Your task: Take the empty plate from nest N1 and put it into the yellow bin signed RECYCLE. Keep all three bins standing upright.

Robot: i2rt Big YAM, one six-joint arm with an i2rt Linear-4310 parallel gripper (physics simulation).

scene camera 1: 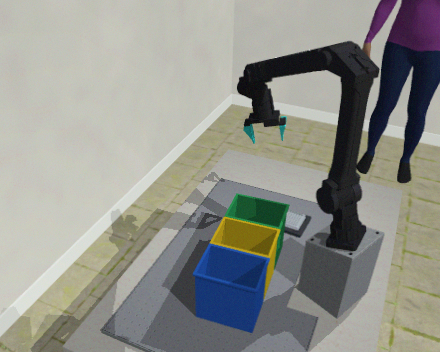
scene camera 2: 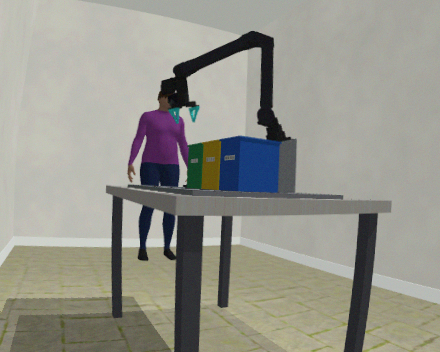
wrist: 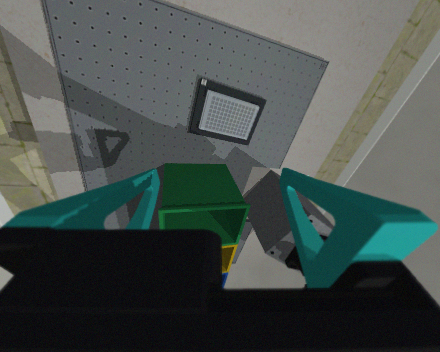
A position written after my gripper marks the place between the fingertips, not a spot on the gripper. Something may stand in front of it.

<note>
I see my gripper (scene camera 1: 268, 141), a green bin (scene camera 1: 255, 210), a blue bin (scene camera 1: 229, 284) and a yellow bin (scene camera 1: 240, 235).
The green bin also shows in the wrist view (wrist: 195, 196). The blue bin also shows in scene camera 2 (scene camera 2: 248, 164). The yellow bin is seen too in scene camera 2 (scene camera 2: 212, 149).
</note>
